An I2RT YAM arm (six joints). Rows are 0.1 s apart.
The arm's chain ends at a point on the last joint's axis. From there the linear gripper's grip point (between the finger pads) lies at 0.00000 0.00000 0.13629 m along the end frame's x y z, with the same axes.
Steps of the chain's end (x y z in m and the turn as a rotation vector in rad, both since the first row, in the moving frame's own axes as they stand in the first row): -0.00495, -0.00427, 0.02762, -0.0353, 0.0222, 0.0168; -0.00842, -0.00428, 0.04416, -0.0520, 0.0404, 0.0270; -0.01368, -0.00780, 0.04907, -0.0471, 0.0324, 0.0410; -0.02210, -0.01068, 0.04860, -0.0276, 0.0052, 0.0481; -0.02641, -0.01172, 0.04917, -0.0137, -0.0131, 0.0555; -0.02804, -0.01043, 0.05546, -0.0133, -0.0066, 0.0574; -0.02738, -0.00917, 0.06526, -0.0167, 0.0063, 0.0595
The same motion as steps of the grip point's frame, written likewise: -0.00197, 0.00056, 0.02750, -0.0353, 0.0222, 0.0168; -0.00301, 0.00288, 0.04386, -0.0520, 0.0404, 0.0270; -0.00940, -0.00130, 0.04885, -0.0471, 0.0324, 0.0410; -0.02148, -0.00690, 0.04855, -0.0276, 0.0052, 0.0481; -0.02825, -0.00990, 0.04915, -0.0137, -0.0131, 0.0555; -0.02899, -0.00864, 0.05544, -0.0133, -0.0066, 0.0574; -0.02659, -0.00687, 0.06524, -0.0167, 0.0063, 0.0595
